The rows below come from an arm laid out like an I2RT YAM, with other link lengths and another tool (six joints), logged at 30 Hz.
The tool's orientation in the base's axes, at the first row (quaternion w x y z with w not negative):
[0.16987 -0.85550 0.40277 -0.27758]
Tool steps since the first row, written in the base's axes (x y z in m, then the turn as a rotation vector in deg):
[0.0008 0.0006 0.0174 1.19 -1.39 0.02]
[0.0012 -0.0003 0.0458 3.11 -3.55 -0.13]
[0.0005 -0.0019 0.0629 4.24 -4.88 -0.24]
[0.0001 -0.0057 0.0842 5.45 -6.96 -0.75]
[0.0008 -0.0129 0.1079 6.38 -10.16 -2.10]
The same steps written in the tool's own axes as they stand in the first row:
[0.0058 -0.0098 -0.0132 1.72 0.14 0.62]
[0.0163 -0.0241 -0.0354 4.36 0.41 1.77]
[0.0230 -0.0315 -0.0494 5.95 0.62 2.46]
[0.0330 -0.0398 -0.0667 8.04 1.44 3.46]
[0.0470 -0.0480 -0.0854 10.58 3.56 4.88]

